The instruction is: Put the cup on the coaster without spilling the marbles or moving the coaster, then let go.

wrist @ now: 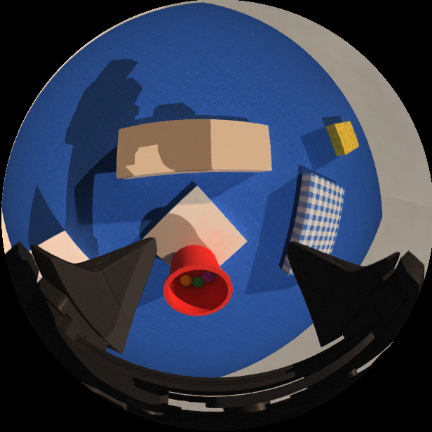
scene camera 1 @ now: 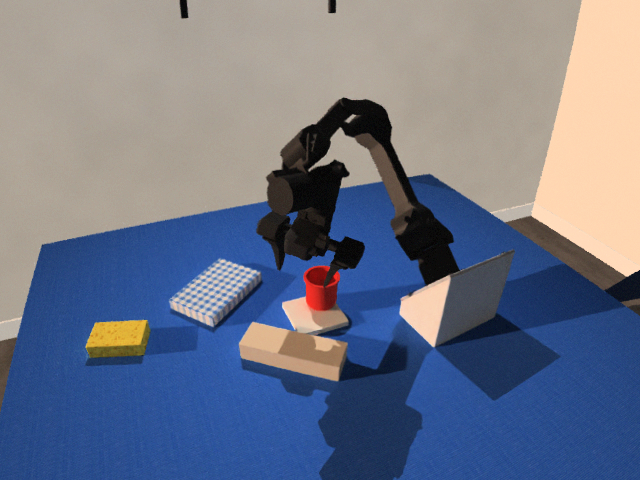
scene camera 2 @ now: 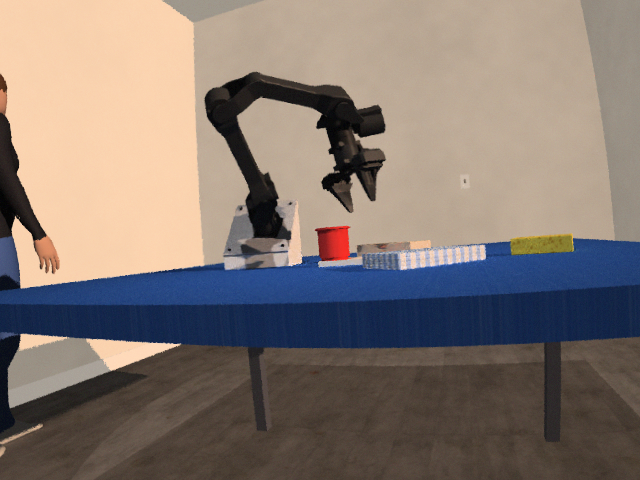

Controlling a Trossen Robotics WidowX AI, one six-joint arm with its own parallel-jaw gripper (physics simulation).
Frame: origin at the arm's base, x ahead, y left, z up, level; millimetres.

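Seen in the pictures: gripper, between the fingertips: [scene camera 1: 301,278] [scene camera 2: 361,207]; arm's base, origin of its link: [scene camera 1: 444,279] [scene camera 2: 268,227].
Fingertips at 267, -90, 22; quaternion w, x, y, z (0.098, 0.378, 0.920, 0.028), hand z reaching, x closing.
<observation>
Offsets run from my fingertips to a thing's top centre, as dx, dy, dz.
The red cup @[-59, -40, -41] [scene camera 1: 320,297] [scene camera 2: 333,243] [wrist: 195,257] stands upright on the pale square coaster @[-34, -18, -109] [scene camera 1: 330,323] [scene camera 2: 338,262] [wrist: 199,202], toward the coaster's corner on the side away from the wooden block. An orange marble [wrist: 185,280], a green marble [wrist: 198,282] and a purple marble [wrist: 208,276] show inside the cup. My gripper [scene camera 1: 302,276] [scene camera 2: 362,206] [wrist: 224,247] is wide open and empty. In the second scene view its fingertips hang above the height of the cup's rim, clear of it. No marble shows outside the cup.
A tan block @[+48, +73, -84] [scene camera 1: 292,351] [scene camera 2: 385,248] [wrist: 195,145] lies close beside the coaster. A blue-checked slab @[+136, -168, -96] [scene camera 1: 217,290] [scene camera 2: 429,257] [wrist: 320,215] and a yellow sponge @[+356, -85, -91] [scene camera 1: 117,337] [scene camera 2: 541,244] [wrist: 343,138] lie farther off. A white wedge [scene camera 1: 467,299] stands at the arm's base.
</observation>
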